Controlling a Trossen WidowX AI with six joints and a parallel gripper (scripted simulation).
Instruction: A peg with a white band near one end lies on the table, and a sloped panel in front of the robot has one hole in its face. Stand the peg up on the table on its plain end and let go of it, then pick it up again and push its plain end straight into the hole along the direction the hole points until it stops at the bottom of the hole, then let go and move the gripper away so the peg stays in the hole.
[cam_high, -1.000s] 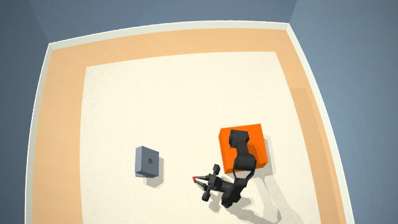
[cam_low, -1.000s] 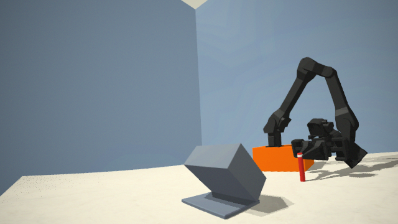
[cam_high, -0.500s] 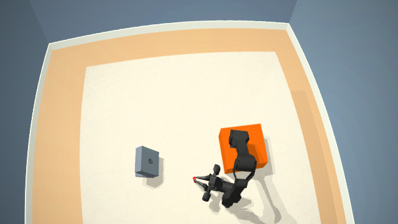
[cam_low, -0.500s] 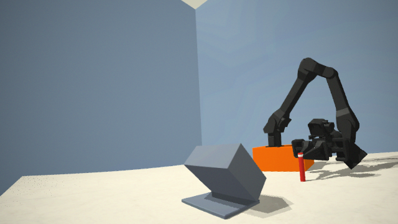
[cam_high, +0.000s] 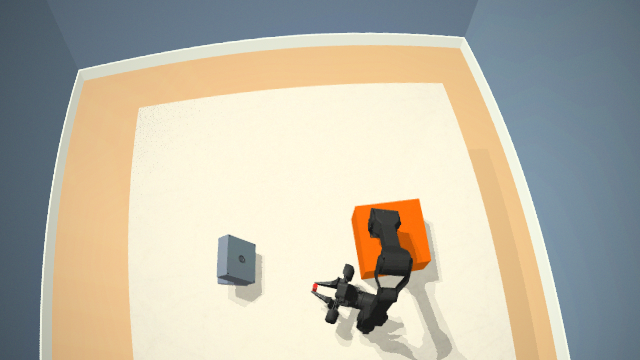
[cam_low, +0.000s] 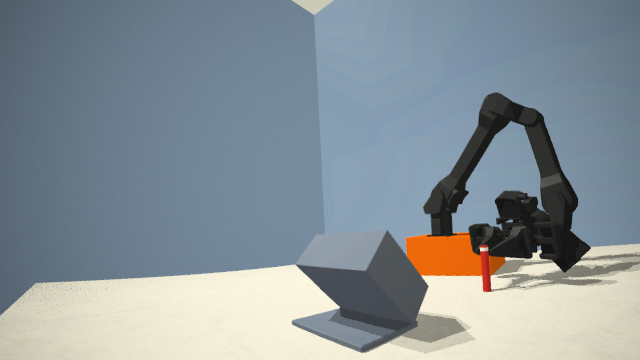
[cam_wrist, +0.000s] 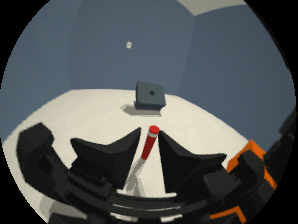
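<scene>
Right now the red peg is 1 cm behind my gripper tip and 1 cm below it. Round my gripper tip: grey sloped panel: 23 cm ahead, 9 cm to the right, 1 cm below; grey foot plate: 25 cm ahead, 9 cm to the right, 7 cm below.
</scene>
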